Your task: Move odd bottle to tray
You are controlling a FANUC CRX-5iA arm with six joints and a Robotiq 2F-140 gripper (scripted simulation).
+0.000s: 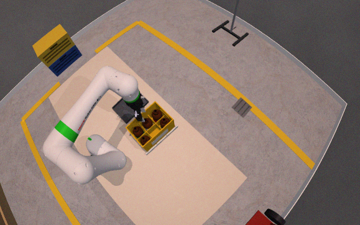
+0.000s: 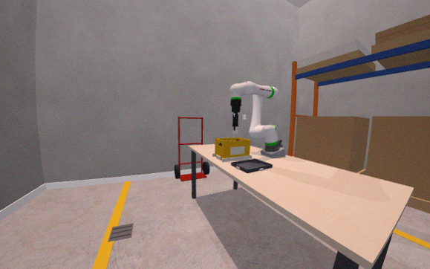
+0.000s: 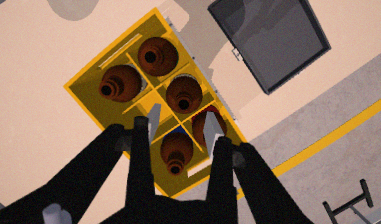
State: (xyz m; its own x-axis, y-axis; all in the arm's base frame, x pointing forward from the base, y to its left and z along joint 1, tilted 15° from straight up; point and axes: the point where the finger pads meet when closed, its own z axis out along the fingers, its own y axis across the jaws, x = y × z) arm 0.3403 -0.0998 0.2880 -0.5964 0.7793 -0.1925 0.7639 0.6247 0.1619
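My hand is 170 mm above the brown bottle. Also, from my hand: yellow crate: 170 mm below, 40 mm to the right; dark tray: 250 mm to the left, 240 mm below, 30 mm ahead.
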